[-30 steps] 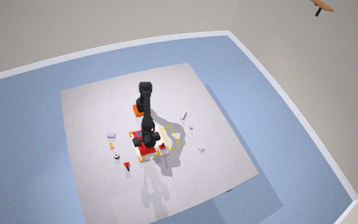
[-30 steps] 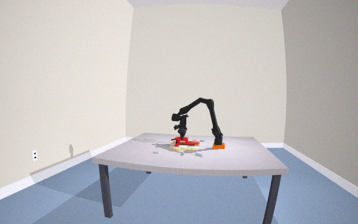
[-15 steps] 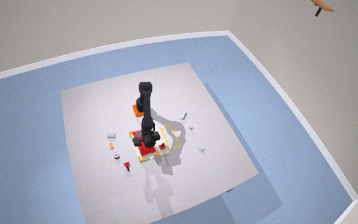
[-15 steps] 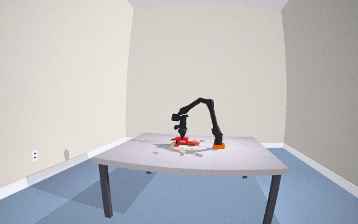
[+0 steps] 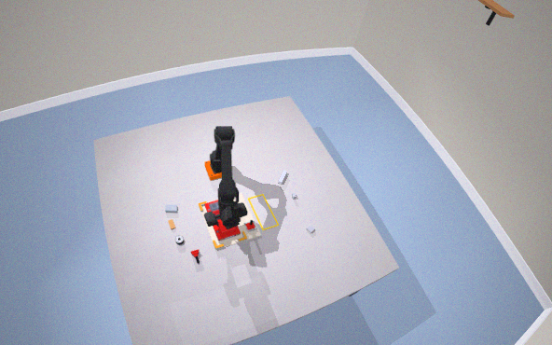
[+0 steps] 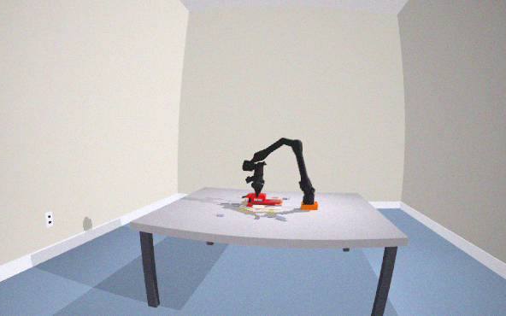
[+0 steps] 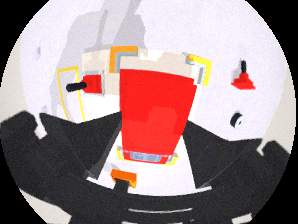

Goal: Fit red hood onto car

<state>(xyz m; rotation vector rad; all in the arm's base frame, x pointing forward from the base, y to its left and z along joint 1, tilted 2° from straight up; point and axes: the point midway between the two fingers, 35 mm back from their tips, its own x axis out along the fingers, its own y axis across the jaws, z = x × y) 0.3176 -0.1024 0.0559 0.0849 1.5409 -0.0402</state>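
My gripper tip is 4 cm above the cream jig board, 3 cm past it and 2 cm to the right of it. From my gripper tip the other things lie so: wheel: 22 cm to the right, 4 cm below, 2 cm behind; then red hood: 1 cm above; then black stem: 12 cm to the left, 4 cm ahead, 1 cm below.
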